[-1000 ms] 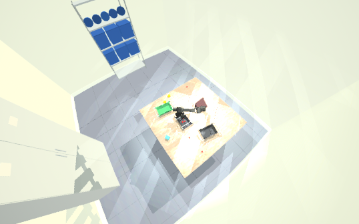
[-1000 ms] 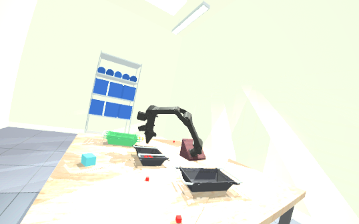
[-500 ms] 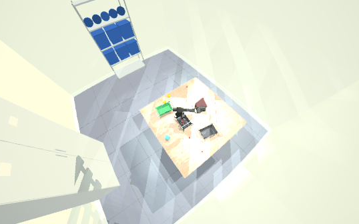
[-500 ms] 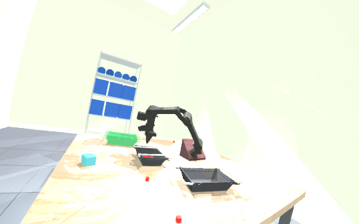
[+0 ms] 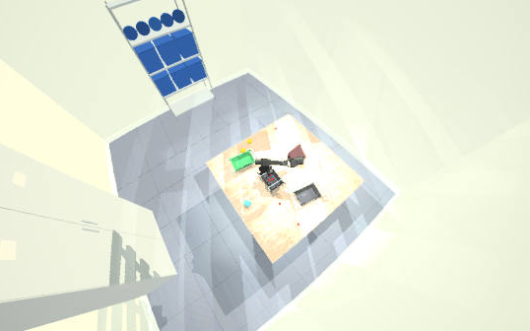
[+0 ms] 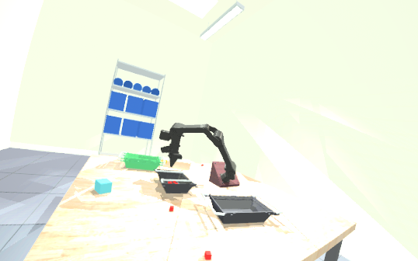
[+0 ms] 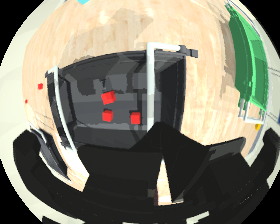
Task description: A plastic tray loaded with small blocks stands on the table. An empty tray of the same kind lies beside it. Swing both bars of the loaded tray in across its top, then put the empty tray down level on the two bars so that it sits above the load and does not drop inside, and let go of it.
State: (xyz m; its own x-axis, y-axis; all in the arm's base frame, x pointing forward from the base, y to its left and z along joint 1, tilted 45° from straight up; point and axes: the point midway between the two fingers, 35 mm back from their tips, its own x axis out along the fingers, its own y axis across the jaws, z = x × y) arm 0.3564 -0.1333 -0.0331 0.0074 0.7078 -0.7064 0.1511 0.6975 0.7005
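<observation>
The dark tray is 14 cm behind my gripper tip, 46 cm to the left of it and 4 cm below it. Also, from my gripper tip: cyan cube 37 cm ahead, 12 cm to the left, 6 cm below.
</observation>
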